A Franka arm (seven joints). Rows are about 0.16 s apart.
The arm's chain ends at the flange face. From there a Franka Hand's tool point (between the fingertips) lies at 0.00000 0.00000 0.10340 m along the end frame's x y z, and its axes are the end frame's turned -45 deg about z.
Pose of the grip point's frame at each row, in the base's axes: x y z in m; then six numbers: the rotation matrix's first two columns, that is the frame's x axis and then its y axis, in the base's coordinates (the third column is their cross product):
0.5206 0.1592 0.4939 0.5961 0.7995 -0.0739 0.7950 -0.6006 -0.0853
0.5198 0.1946 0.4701 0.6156 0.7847 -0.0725 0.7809 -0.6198 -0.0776
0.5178 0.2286 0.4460 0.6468 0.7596 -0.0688 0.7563 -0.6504 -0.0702
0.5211 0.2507 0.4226 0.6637 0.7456 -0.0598 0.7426 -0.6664 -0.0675
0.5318 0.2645 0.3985 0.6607 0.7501 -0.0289 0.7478 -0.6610 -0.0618
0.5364 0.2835 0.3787 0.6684 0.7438 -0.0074 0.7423 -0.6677 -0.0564
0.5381 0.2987 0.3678 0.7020 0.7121 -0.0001 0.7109 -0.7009 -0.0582
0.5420 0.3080 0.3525 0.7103 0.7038 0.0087 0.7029 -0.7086 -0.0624
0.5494 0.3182 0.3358 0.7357 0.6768 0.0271 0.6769 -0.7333 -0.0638
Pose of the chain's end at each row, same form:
0.5322 0.1600 0.5966 0.9837 0.1406 -0.1126 0.1406 -0.9900 -0.0081
0.5307 0.1955 0.5729 0.9875 0.1166 -0.1061 0.1169 -0.9931 -0.0036
0.5279 0.2293 0.5489 0.9921 0.0772 -0.0983 0.0774 -0.9970 -0.0010
0.5304 0.2507 0.5256 0.9944 0.0560 -0.0900 0.0558 -0.9984 -0.0054
0.5386 0.2625 0.5017 0.9960 0.0630 -0.0641 0.0616 -0.9978 -0.0233
0.5412 0.2802 0.4819 0.9975 0.0538 -0.0451 0.0523 -0.9981 -0.0346
0.5424 0.2945 0.4710 0.9991 0.0079 -0.0412 0.0063 -0.9991 -0.0411
0.5459 0.3028 0.4557 0.9993 -0.0034 -0.0380 -0.0052 -0.9987 -0.0503
0.5518 0.3114 0.4390 0.9989 -0.0400 -0.0260 -0.0416 -0.9971 -0.0643

